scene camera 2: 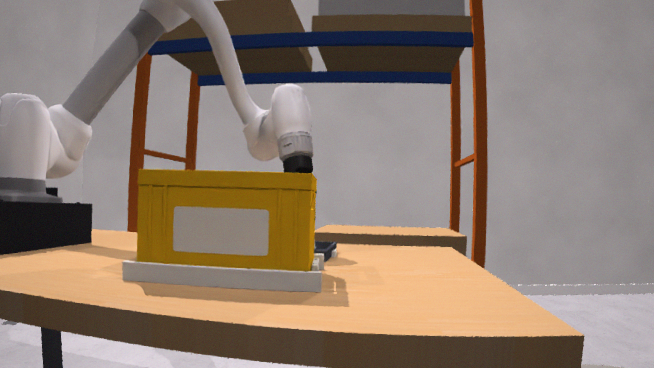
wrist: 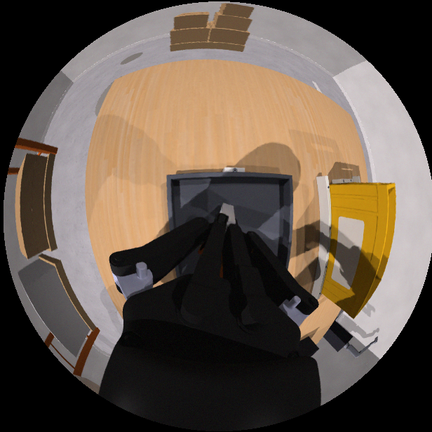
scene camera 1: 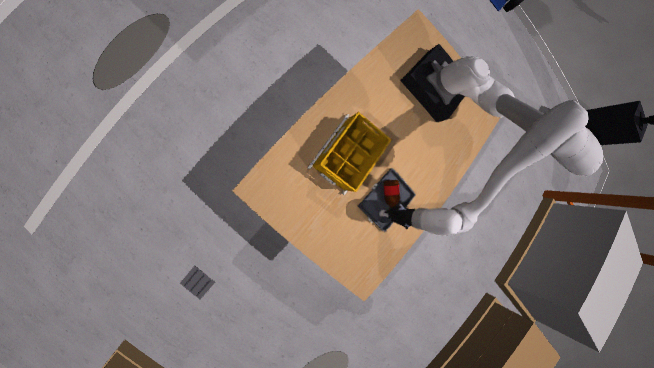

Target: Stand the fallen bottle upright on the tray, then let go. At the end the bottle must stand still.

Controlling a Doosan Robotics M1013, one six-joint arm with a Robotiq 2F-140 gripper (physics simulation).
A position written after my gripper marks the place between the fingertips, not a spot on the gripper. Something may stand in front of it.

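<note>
Through the wrist view I see my gripper point(wrist: 225, 212), along with a dark grey tray point(wrist: 263, 202) and a yellow divided crate point(wrist: 363, 214). Scene camera 1 gives me the tray point(scene camera 1: 374, 202) as well, and the crate point(scene camera 1: 347, 160) is visible there too. In scene camera 2 I see a light grey strip point(scene camera 2: 206, 276).
</note>
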